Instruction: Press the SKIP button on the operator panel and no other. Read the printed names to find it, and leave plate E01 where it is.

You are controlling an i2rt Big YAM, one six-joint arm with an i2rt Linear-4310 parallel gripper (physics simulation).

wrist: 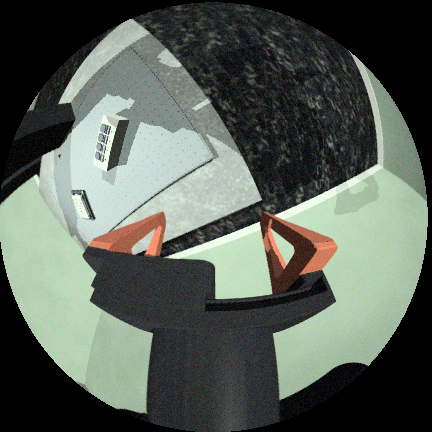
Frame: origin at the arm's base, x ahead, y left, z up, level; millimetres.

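Seen in the pictures: gripper, fingertip midpoint: (212, 216).
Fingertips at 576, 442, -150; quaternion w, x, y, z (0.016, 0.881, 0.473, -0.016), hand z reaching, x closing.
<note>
A point is followed by its place in that frame, as x, y, z.
The operator panel (116, 144) @[354, 232, -401], a pale box with a row of several grey buttons on its face, stands on the perforated board at the left in the wrist view. The printed names are too small to read, so I cannot tell which button is SKIP. A small white plate with a dark edge (82, 204) @[351, -149, -401] lies on the board at the lower left; it may be plate E01, but no print is legible. My gripper (212, 216) @[576, 442, -150] is open and empty, its orange fingers wide apart, well away from the panel.
The light blue-grey perforated board (165, 155) @[489, 323, -426] lies on a mottled grey slab (227, 172) on a dark speckled table top (300, 110). A black arm-like part (42, 132) @[65, 88, -282] reaches in at the left edge. Pale green floor and wall lie beyond the table's white edge.
</note>
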